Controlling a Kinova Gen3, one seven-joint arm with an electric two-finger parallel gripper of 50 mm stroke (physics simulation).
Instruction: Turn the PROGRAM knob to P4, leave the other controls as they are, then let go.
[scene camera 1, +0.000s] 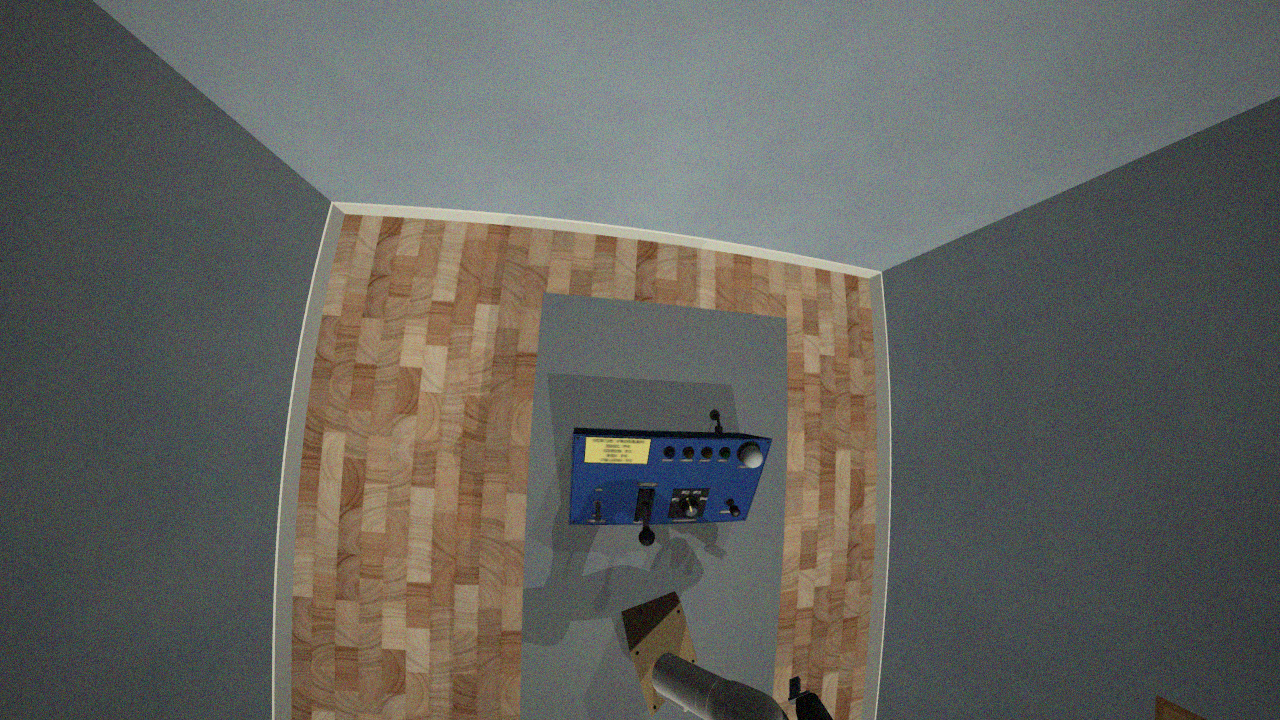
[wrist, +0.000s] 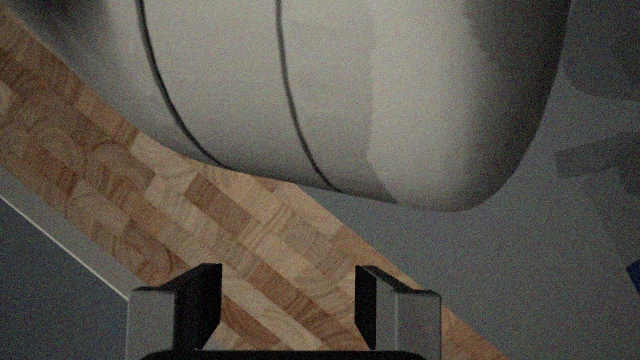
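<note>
The blue control panel stands on the grey area in the middle of the scene view; a blue corner shows at the right edge of the wrist view. The likely PROGRAM knob is a small dark knob with a pale mark on a black dial plate, right of the black lever. Its labels are too small to read, so its setting cannot be told. My gripper is open with no object between its fingers. It is over the wood floor, well away from the panel; dark gripper parts show at the scene view's bottom edge.
The panel also bears a long black lever, a white round knob, small switches, a row of dark round parts and a yellow label. A dark lever sticks out behind. My arm rises near a tan plate.
</note>
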